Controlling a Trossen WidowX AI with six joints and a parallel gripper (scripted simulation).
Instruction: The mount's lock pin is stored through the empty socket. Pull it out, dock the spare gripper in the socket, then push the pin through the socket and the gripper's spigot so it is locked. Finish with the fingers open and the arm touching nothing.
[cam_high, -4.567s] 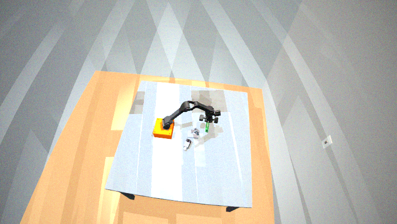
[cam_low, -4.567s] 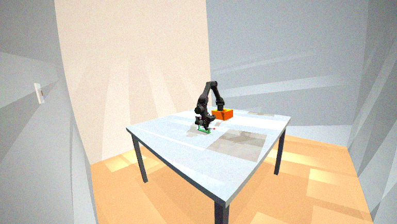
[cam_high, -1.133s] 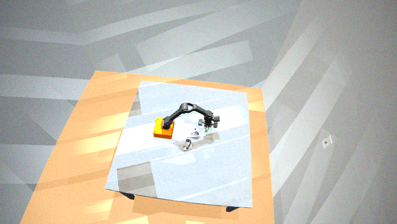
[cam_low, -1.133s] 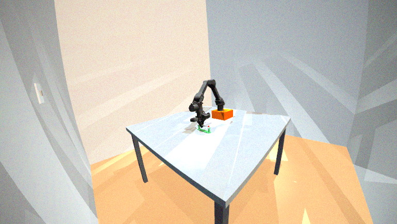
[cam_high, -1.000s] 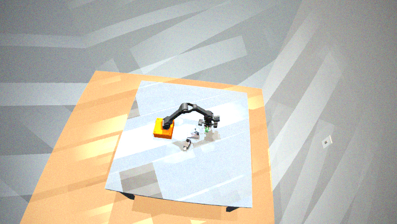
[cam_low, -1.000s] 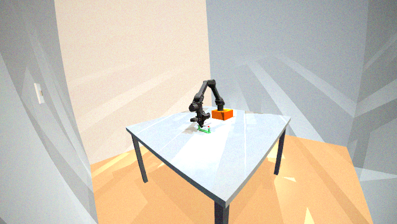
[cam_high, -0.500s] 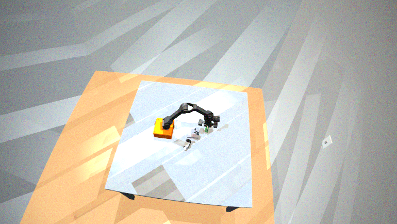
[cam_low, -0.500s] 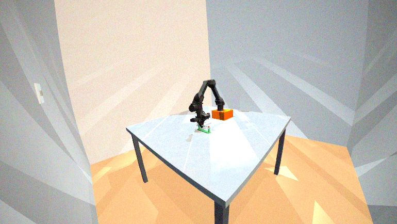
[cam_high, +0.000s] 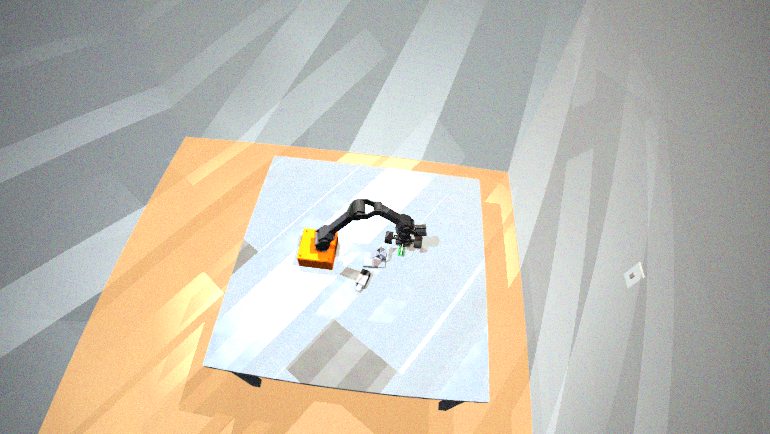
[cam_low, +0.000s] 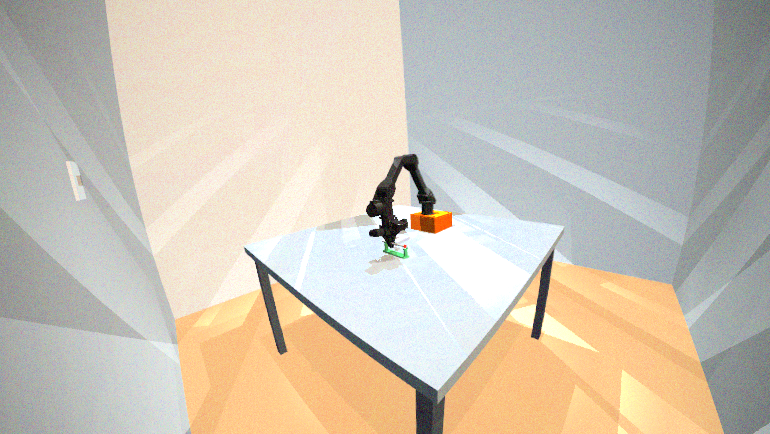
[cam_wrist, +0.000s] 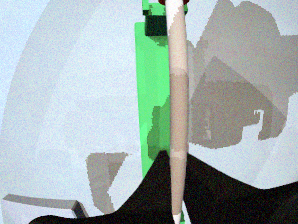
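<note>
My gripper tip is 20 mm to the right of the green bracket. Also, from my gripper tip: spare gripper (140 mm behind, 260 mm to the right); then mount (100 mm behind, 110 mm to the right, 30 mm above).
</note>
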